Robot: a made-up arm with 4 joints.
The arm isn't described. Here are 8 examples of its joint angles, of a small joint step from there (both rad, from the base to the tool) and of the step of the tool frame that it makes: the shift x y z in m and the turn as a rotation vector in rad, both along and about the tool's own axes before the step.
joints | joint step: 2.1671 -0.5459 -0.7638 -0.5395 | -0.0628 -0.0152 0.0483 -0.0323
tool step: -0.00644 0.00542 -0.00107 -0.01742 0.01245 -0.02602
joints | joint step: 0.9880 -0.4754 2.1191 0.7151 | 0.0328 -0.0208 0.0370 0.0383
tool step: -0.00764 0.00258 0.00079 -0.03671 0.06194 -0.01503
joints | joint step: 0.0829 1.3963 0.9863 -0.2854 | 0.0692 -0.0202 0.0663 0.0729
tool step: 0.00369 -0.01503 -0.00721 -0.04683 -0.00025 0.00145
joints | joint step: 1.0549 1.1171 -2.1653 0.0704 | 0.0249 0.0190 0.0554 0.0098
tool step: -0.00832 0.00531 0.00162 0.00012 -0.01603 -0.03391
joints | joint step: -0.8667 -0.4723 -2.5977 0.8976 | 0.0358 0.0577 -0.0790 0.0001
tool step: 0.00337 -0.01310 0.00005 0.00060 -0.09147 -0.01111
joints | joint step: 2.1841 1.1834 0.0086 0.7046 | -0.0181 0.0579 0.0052 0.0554
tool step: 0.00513 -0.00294 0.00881 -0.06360 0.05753 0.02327
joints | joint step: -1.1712 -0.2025 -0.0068 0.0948 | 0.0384 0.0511 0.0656 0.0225
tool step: -0.00074 0.00117 0.01073 0.01292 0.05940 -0.06555
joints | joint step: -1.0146 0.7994 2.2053 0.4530 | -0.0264 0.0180 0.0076 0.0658
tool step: -0.00971 0.00586 -0.00468 -0.06955 -0.01064 -0.03546
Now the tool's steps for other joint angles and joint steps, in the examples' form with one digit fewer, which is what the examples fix.
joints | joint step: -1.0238 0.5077 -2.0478 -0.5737 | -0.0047 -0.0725 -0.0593 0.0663
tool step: 0.0169 0.0099 -0.0103 -0.1283 0.0609 0.0287
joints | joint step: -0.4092 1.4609 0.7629 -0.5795 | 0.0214 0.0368 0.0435 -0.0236
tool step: 0.0016 0.0074 0.0114 -0.0010 0.0098 -0.0326
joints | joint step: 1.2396 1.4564 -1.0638 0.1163 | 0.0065 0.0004 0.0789 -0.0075
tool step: -0.0110 0.0047 0.0012 0.0080 0.0076 -0.0720
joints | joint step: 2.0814 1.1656 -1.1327 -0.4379 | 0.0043 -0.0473 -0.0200 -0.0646
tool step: -0.0008 0.0017 0.0002 0.0226 -0.0093 0.0307
